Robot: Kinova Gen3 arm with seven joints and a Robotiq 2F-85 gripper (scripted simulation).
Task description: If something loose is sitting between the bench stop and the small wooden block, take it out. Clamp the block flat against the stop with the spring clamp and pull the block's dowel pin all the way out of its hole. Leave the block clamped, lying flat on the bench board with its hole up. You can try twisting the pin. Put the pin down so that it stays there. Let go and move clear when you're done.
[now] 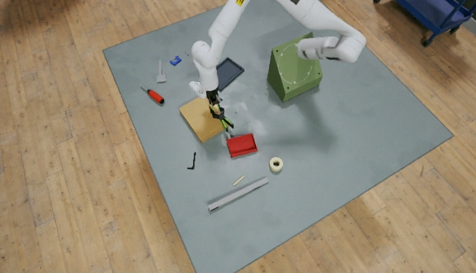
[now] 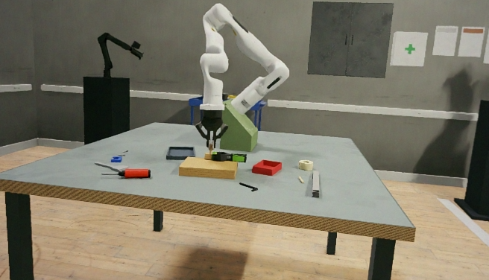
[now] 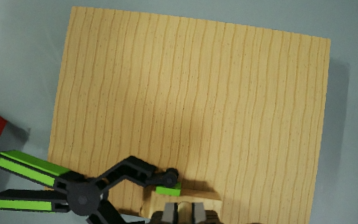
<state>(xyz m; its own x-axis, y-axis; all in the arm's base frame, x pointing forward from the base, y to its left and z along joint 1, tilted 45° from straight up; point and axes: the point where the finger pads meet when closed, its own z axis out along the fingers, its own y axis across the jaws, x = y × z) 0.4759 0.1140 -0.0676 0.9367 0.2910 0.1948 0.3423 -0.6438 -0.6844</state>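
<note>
The dowel pin lies 2 cm below my hand. The rest, counted from my hand: small wooden block: 5 cm below; bench board: 7 cm below, 5 cm ahead, 2 cm to the left; red tray: 22 cm to the left, 8 cm below, 5 cm behind.
</note>
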